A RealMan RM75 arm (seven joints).
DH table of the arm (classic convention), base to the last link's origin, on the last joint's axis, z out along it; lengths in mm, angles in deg. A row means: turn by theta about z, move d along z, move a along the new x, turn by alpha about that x. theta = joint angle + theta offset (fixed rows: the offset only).
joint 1: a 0  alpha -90  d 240.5  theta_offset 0
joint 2: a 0  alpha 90  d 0  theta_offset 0
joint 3: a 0  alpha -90  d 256  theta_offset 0
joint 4: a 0  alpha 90  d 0  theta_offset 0
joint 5: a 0  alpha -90  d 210  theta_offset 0
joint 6: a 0  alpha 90  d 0  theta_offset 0
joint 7: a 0  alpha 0  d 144  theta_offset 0
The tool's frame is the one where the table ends.
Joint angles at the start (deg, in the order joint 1, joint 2, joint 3, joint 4, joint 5, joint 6, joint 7):
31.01, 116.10, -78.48, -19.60, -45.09, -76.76, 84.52
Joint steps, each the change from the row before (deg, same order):
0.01, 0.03, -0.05, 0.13, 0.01, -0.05, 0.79
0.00, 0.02, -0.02, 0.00, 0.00, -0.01, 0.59
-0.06, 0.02, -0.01, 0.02, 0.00, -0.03, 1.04
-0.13, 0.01, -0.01, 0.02, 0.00, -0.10, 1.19
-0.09, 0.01, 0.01, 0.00, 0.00, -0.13, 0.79
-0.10, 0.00, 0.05, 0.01, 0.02, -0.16, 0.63
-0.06, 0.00, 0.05, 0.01, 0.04, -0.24, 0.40
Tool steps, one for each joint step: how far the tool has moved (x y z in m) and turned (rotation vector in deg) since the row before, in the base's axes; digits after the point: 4 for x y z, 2 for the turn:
0.0002, -0.0004, -0.0005, -0.63, 0.50, -0.42
-0.0001, -0.0001, -0.0002, -0.41, 0.37, -0.26
0.0003, -0.0004, -0.0002, -0.71, 0.65, -0.54
0.0007, -0.0007, -0.0001, -0.81, 0.77, -0.62
0.0003, -0.0006, 0.0000, -0.53, 0.55, -0.36
0.0004, -0.0005, 0.0003, -0.38, 0.50, -0.30
0.0000, -0.0005, 0.0004, -0.23, 0.42, -0.09

